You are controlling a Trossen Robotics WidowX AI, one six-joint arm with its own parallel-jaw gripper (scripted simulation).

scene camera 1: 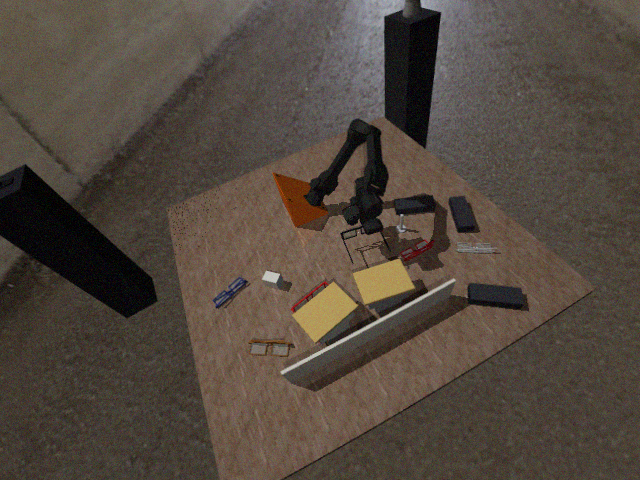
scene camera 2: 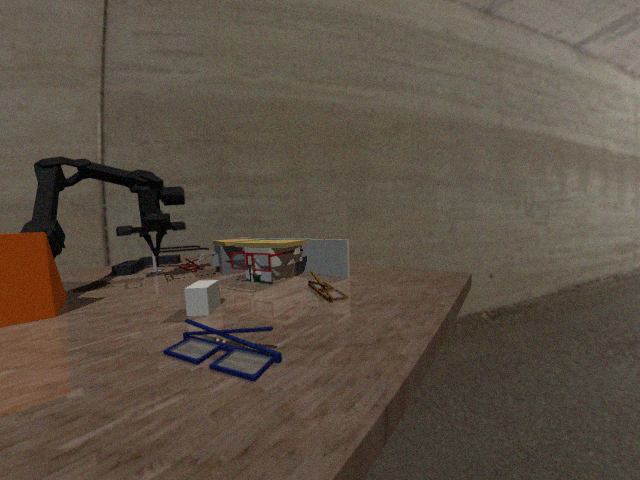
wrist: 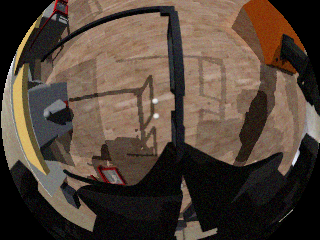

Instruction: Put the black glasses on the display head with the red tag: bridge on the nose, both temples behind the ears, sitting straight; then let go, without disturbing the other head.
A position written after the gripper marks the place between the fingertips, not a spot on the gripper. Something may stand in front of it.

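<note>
White cube (scene camera 2: 202, 297), out of frame in the wrist view. Display head (scene camera 1: 382, 287). White panel (scene camera 2: 330, 257). Gripper (scene camera 2: 156, 255), (wrist: 174, 146).
</note>
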